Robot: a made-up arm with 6 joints. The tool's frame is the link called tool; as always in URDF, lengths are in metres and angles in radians. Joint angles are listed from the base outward. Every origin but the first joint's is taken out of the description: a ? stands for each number. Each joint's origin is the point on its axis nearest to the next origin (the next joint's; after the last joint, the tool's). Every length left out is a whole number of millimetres.
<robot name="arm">
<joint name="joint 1" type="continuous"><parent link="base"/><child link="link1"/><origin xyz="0.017 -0.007 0.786" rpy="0.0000 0.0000 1.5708"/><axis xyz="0 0 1"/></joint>
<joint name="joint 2" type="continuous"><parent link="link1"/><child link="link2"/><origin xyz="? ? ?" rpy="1.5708 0.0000 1.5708"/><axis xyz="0 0 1"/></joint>
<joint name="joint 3" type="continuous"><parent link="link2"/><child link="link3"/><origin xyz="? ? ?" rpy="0.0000 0.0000 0.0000"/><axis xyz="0 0 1"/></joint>
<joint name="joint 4" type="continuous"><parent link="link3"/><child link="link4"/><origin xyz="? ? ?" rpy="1.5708 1.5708 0.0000"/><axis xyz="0 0 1"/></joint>
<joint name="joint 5" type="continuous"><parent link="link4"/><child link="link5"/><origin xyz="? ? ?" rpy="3.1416 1.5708 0.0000"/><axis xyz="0 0 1"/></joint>
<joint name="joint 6" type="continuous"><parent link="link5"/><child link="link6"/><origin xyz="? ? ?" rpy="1.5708 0.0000 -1.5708"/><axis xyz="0 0 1"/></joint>
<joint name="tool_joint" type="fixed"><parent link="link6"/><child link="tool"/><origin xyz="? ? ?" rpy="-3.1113 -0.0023 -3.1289"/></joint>
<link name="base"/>
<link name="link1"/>
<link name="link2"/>
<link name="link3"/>
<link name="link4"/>
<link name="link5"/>
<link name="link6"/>
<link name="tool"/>
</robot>
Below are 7 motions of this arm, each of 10 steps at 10 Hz.
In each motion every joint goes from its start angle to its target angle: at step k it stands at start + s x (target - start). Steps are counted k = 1, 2, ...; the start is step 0. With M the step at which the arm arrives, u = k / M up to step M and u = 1 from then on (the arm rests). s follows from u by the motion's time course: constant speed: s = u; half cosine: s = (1 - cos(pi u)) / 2; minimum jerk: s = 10 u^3 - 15 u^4 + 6 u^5.
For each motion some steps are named. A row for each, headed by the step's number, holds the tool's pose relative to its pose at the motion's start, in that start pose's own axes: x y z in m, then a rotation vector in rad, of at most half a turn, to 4 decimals.
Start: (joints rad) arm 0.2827 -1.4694 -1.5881 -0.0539 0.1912 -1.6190
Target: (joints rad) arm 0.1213 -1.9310 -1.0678 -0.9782 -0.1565 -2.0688
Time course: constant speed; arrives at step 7
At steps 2, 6, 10:
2: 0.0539 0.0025 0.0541 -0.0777 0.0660 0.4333
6: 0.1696 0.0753 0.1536 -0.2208 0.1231 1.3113
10: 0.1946 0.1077 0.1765 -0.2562 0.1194 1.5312

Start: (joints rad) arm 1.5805 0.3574 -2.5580 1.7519 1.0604 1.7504
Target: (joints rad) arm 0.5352 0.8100 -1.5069 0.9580 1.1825 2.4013
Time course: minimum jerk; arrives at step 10
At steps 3, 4, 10:
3: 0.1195 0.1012 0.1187 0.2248 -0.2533 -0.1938
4: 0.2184 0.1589 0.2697 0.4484 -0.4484 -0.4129
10: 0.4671 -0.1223 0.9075 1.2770 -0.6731 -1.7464

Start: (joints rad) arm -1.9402 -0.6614 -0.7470 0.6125 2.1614 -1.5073
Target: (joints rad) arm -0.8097 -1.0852 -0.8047 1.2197 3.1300 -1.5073
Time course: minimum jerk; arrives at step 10
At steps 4, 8, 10:
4: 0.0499 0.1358 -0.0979 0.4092 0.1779 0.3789
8: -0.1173 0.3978 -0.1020 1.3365 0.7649 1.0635
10: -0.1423 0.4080 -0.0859 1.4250 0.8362 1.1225

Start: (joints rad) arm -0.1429 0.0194 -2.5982 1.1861 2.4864 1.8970
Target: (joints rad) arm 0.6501 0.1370 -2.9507 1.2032 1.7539 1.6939
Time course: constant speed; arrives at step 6
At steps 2, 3, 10:
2: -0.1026 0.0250 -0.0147 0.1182 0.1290 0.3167
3: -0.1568 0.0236 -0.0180 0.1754 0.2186 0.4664
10: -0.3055 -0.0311 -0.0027 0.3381 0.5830 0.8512

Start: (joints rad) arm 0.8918 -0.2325 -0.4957 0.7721 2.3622 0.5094
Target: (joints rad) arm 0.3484 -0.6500 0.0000 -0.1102 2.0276 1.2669
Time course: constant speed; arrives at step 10
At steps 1, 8, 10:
1: 0.0147 -0.0250 0.0025 0.0179 -0.0538 -0.1303
8: 0.1038 -0.1841 -0.0153 0.1621 -0.3491 -1.0378
10: 0.1248 -0.2188 -0.0289 0.1995 -0.4160 -1.2881

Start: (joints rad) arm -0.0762 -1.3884 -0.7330 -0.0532 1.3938 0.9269
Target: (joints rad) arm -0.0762 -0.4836 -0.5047 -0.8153 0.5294 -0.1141
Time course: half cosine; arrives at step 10
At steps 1, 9, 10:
1: 0.0053 0.0035 -0.0060 -0.0161 -0.0095 0.0309
9: -0.0061 0.0922 -0.3079 -0.3885 0.1570 1.7240
10: -0.0126 0.0915 -0.3157 -0.3811 0.1739 1.7742

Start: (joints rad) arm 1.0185 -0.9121 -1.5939 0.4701 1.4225 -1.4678
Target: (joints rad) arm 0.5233 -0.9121 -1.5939 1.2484 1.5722 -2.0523
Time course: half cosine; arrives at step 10
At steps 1, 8, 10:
1: 0.0007 0.0002 -0.0003 0.0012 -0.0080 0.0069
8: 0.0355 -0.0071 0.0017 -0.1091 -0.3017 0.3256
10: 0.0398 -0.0092 0.0037 -0.1381 -0.3299 0.3694

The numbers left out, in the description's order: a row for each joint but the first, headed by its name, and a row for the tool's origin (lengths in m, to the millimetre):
joint 2: 0.018 -0.030 0.000
joint 3: -0.084 0.335 0.000
joint 4: -0.039 -0.297 0.000
joint 5: 0.002 -0.006 0.000
joint 6: -0.177 0.137 0.000
tool: -0.014 -0.008 0.000

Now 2 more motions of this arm.
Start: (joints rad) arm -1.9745 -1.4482 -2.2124 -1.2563 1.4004 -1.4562
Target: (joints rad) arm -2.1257 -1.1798 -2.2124 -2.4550 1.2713 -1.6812
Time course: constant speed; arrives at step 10
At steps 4, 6, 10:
4: 0.0240 -0.0341 0.0199 -0.1115 0.5038 0.2849
6: 0.0454 -0.0515 0.0382 -0.1664 0.7570 0.4313
10: 0.1132 -0.0796 0.0817 -0.2721 1.2713 0.7187

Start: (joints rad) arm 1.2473 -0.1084 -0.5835 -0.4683 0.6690 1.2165
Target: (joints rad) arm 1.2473 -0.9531 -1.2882 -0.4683 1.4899 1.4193
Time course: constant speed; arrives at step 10
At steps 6, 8, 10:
6: 0.0869 -0.1000 0.3078 0.2635 -0.3498 -0.4335
8: 0.0695 -0.1781 0.4008 0.3795 -0.4218 -0.5946
10: 0.0284 -0.2719 0.4735 0.5108 -0.4684 -0.7553

